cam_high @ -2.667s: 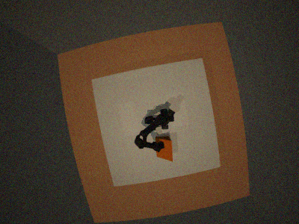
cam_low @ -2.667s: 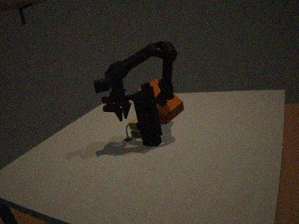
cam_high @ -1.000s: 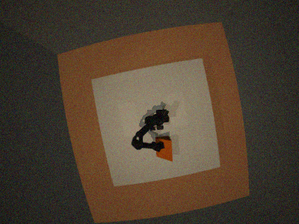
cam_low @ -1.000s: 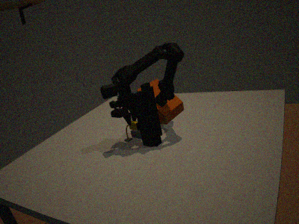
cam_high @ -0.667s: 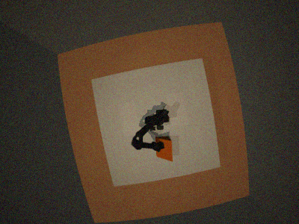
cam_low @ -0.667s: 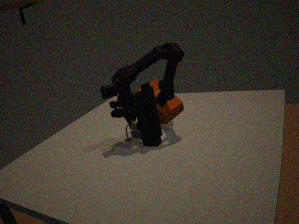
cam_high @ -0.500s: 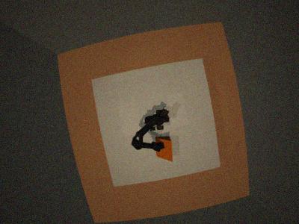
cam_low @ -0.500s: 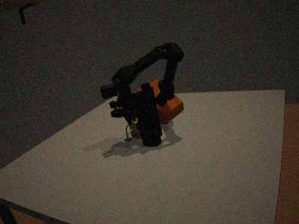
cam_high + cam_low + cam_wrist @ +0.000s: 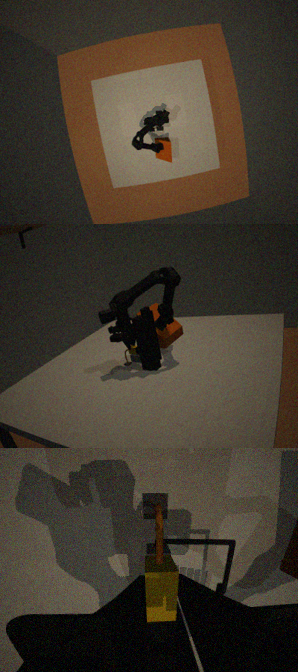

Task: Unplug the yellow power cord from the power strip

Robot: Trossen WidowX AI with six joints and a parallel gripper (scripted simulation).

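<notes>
Now: the yellow plug 30 mm to the left of my gripper tip. Also, from my gripper tip: dark upright block: 20 mm ahead, 130 mm to the left, 50 mm above.
</notes>
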